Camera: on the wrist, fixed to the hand. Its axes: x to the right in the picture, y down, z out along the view.
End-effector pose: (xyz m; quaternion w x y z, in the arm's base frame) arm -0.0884 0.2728 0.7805 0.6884 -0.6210 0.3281 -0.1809
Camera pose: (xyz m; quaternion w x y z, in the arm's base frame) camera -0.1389 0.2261 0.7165 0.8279 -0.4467 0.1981 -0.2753
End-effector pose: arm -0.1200 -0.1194 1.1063 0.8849 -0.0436 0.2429 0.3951
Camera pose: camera -0.1875 -0.0892 1.0484 0.8988 0.1915 0.2942 0.2627
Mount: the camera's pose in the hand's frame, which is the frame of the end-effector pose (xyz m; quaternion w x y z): 0.0089 0.0627 -0.0694 0.9622 0.2611 -0.0451 -0.0633
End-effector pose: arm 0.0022 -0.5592 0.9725 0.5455 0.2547 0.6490 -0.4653
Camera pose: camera 0.0196 -0.4722 0.9417 0.4582 0.3254 0.4945 -0.6631
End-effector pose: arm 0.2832 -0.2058 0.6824 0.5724 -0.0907 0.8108 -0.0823
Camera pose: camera 0.2115 -0.1451 0.6824 0.6058 0.0071 0.7271 -0.3230
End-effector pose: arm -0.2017 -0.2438 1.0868 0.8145 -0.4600 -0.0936 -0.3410
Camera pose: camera -0.1660 -0.2828 1.0092 0.8780 -0.2394 -0.2449 -0.3345
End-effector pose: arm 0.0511 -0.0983 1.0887 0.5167 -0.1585 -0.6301 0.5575
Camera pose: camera 0.0813 -0.0334 1.0278 0.5454 0.0474 -0.4941 0.6754
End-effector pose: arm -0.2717 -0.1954 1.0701 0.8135 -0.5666 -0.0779 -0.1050
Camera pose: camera -0.2463 -0.2402 0.9915 0.9206 -0.3326 -0.1749 -0.1066
